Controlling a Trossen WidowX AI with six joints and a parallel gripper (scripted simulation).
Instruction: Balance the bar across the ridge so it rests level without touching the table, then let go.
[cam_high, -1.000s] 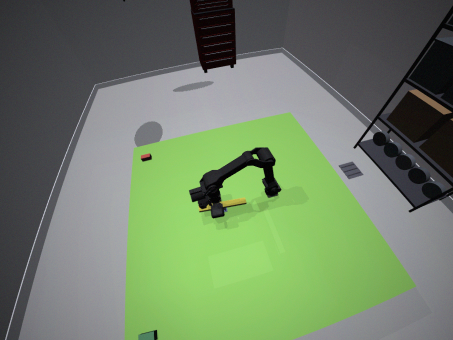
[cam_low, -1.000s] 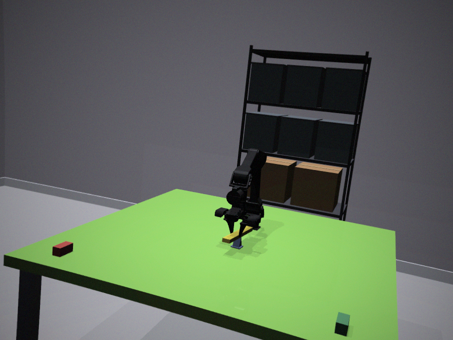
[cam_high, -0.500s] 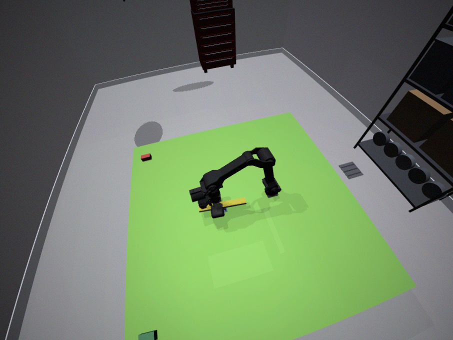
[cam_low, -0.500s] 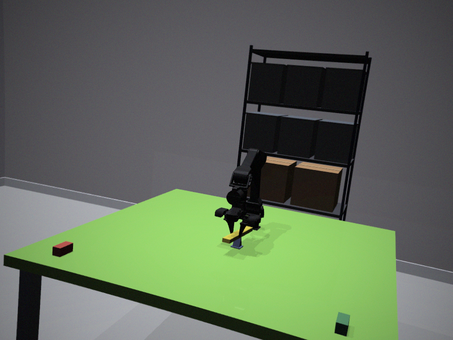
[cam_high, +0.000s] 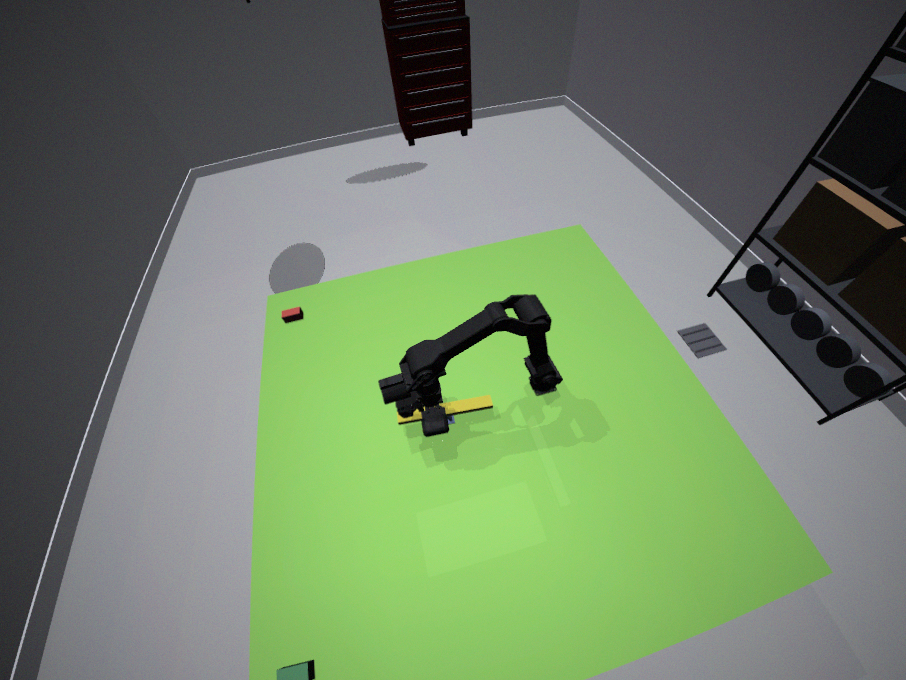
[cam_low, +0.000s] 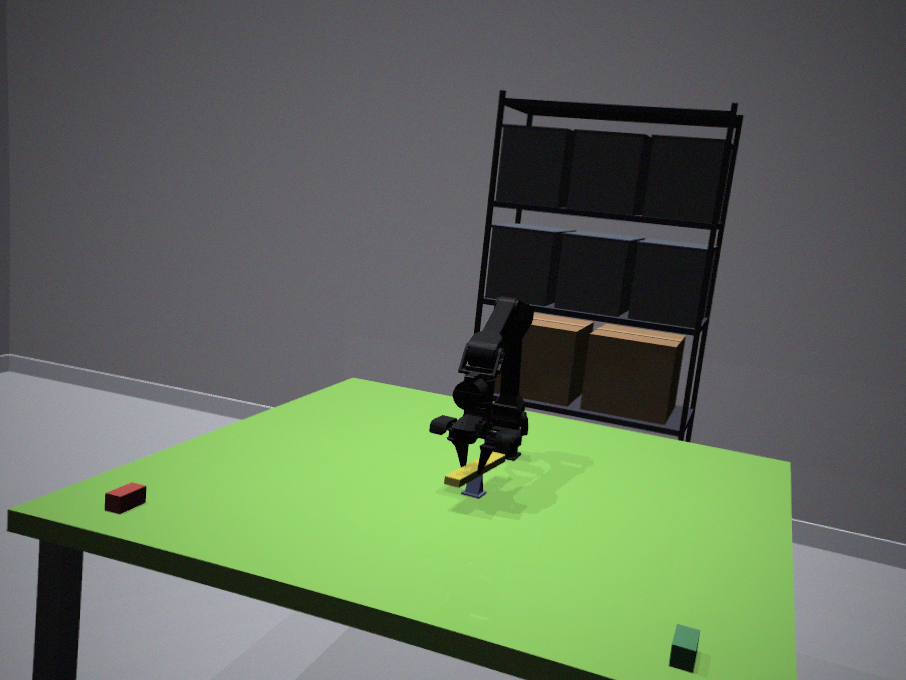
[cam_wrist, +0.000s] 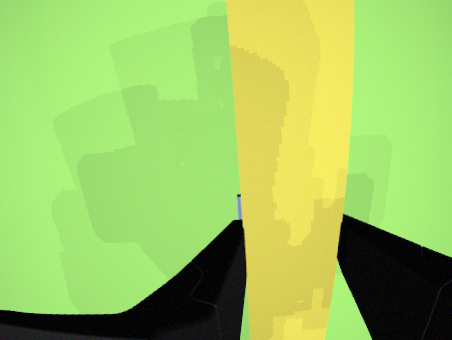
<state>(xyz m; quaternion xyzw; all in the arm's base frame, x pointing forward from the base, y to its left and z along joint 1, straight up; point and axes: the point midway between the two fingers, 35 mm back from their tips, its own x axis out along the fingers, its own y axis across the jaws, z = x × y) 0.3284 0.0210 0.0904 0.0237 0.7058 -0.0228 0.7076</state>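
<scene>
Right now the yellow bar is 3 cm behind my gripper tip. The rest, counted from my gripper tip: red block: 41 cm ahead, 52 cm to the right, 4 cm below; then green block: 41 cm ahead, 48 cm to the left, 4 cm below.
</scene>
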